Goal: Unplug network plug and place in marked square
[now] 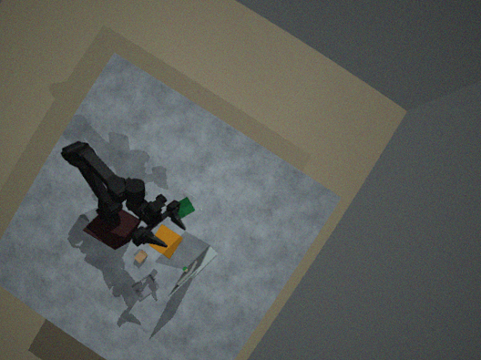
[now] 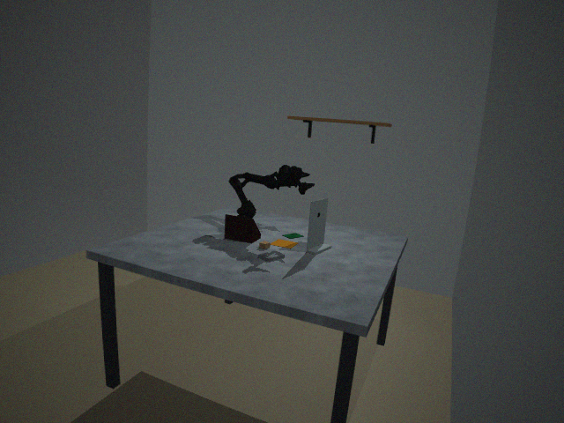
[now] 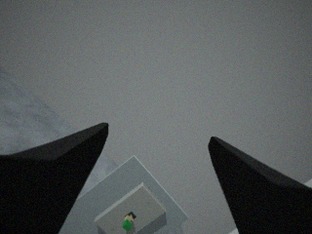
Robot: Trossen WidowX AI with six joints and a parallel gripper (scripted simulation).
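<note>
The network plug is 150 mm below my gripper tip, 140 mm to the right of it and 100 mm ahead of it. The rest, counted from my gripper tip: upright grey panel: 220 mm below, 140 mm to the right, 120 mm ahead; then orange square: 340 mm below, 170 mm to the right, 50 mm behind; then flat grey block: 410 mm to the right, 330 mm below.
</note>
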